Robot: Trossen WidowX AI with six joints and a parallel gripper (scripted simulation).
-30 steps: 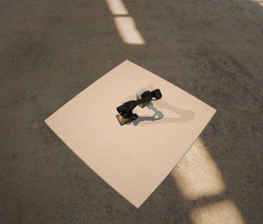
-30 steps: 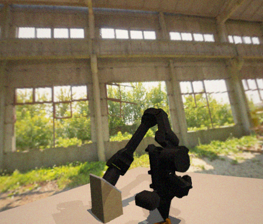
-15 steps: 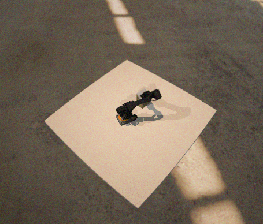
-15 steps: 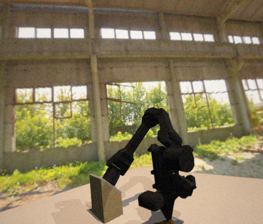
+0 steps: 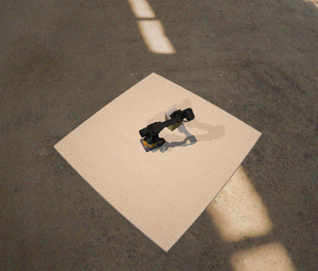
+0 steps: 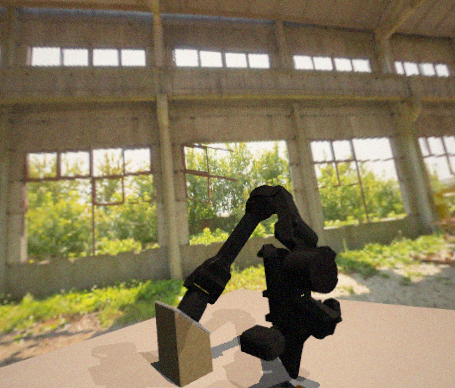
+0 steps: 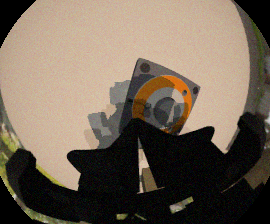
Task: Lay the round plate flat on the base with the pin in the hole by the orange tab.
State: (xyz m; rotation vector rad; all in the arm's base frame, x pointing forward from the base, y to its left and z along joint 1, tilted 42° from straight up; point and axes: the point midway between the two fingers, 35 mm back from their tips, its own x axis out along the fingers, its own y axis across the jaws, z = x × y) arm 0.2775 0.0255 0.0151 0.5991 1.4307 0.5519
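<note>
Right now my gripper tip is 5 cm to the left of the square base and 3 cm above it.
</note>
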